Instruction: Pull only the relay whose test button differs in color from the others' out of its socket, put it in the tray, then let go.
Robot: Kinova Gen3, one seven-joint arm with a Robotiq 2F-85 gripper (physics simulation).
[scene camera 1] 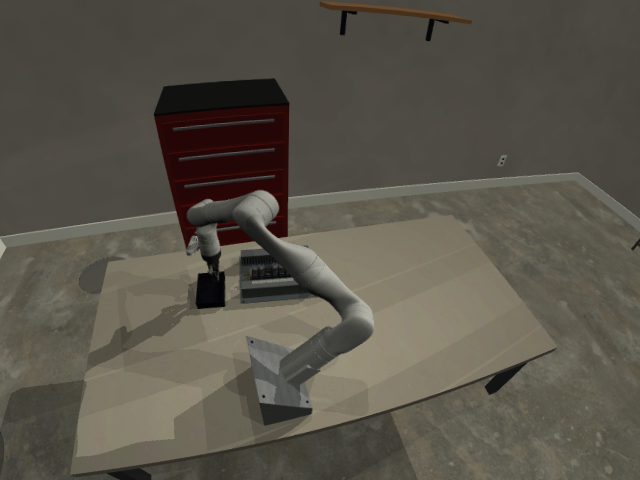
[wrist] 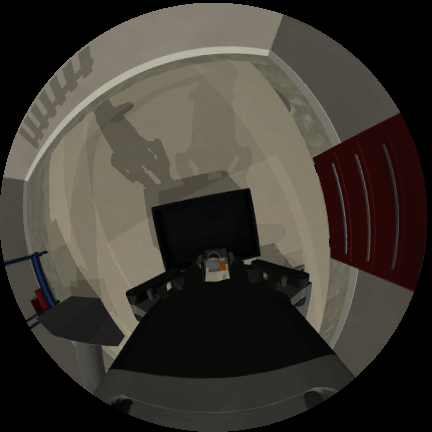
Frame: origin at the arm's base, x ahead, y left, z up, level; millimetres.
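Where they show: gripper, between the fingertips: (scene camera 1: pixel 216 277) (wrist: pixel 215 260); arm's base, origin of its link: (scene camera 1: pixel 290 370) (wrist: pixel 87 339).
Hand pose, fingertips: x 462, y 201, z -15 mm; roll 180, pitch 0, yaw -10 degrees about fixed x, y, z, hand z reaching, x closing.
Observation:
Things, the pixels of their top centre, and the offset from my fingertips. "*": a spot on its surface instead. Level surfaces: height alone.
- relay, centre of its top: (wrist: pixel 216 266) 1 mm ahead, 2 mm left, 27 mm up
- black tray, centre of its top: (wrist: pixel 205 232) (scene camera 1: pixel 210 287) 6 mm back, 33 mm left, 43 mm down
- grey panel, a spot on its surface: (scene camera 1: pixel 250 292) * 69 mm back, 125 mm right, 41 mm down
- table, height of its surface: 78 mm down
My gripper (scene camera 1: pixel 214 276) (wrist: pixel 215 260) is shut on a relay (wrist: pixel 215 265). The relay is pale and clear-cased, with an orange test button facing the wrist view. In the wrist view the relay is at the near edge of the black tray (wrist: pixel 255 220) (scene camera 1: pixel 197 298). In the scene view my fingertips are over the tray's back right part; their exact height above its floor cannot be told. Other relays (scene camera 1: pixel 266 270) stand in a row on the grey panel (scene camera 1: pixel 250 292), to the right of the tray. Their test buttons are too small to tell apart clearly.
My upper arm reaches over the right part of the panel. The red drawer cabinet (scene camera 1: pixel 227 139) (wrist: pixel 375 200) stands behind the table (scene camera 1: pixel 439 289). The arm's wedge-shaped base (scene camera 1: pixel 273 377) stands near the table's front edge.

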